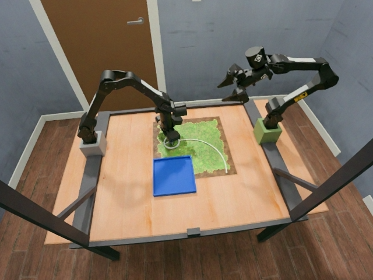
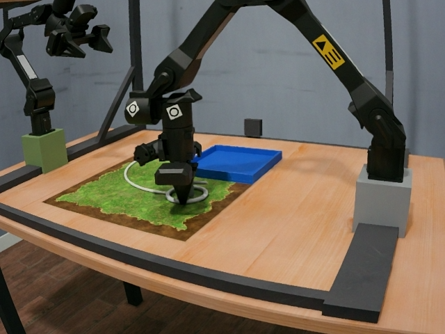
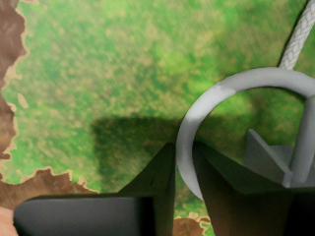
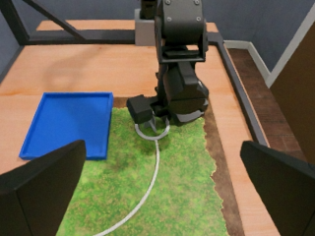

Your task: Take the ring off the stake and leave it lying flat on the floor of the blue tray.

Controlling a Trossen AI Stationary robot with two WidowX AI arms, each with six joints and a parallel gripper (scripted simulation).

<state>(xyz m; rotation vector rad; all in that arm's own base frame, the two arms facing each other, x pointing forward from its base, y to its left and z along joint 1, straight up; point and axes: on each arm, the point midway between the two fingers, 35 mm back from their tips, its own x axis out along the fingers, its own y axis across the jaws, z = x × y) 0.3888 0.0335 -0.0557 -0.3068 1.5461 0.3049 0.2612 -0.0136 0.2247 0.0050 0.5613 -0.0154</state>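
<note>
My left gripper is now 40 mm past the grey stake, 20 mm to the left of it and 20 mm above it. The rest, counted from my left hand: ring: 40 mm behind, 20 mm to the right, 30 mm below; then dark frame rail: 230 mm ahead, 60 mm to the right, 30 mm below; then green grass mat: 60 mm behind, 120 mm to the right, 50 mm below.
</note>
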